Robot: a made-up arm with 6 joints.
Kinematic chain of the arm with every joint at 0, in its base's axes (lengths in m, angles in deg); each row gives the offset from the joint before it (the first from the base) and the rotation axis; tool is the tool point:
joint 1: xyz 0 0 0.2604 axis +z
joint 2: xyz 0 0 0 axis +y
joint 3: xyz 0 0 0.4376 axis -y
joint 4: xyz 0 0 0 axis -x
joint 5: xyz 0.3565 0 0 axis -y
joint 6: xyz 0 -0.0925 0 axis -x
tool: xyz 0 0 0
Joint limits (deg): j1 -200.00..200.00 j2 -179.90..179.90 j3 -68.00..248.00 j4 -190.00..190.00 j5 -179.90..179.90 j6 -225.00..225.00
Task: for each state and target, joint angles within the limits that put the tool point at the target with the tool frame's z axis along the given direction. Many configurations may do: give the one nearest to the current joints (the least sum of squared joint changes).
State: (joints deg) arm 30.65 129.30 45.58 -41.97 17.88 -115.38
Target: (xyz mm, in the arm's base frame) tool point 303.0 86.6 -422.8 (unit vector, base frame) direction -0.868 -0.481 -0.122
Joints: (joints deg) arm 27.46 137.08 59.56 -47.16 -8.25 -131.61
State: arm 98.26 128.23 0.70 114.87 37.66 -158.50
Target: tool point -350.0 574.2 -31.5 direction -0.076 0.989 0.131
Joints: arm 117.16 91.46 28.78 122.20 21.02 -147.75
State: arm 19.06 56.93 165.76 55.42 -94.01 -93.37
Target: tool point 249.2 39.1 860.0 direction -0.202 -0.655 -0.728
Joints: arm 23.91 54.38 151.97 45.12 -91.42 -131.49
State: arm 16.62 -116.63 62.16 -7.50 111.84 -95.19
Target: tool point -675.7 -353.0 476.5 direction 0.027 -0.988 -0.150
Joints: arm 20.74 -81.11 71.54 10.76 115.17 -104.03
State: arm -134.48 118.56 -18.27 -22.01 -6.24 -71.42
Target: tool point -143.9 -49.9 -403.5 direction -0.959 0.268 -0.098
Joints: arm -123.80 141.27 27.78 -6.91 4.46 -64.11
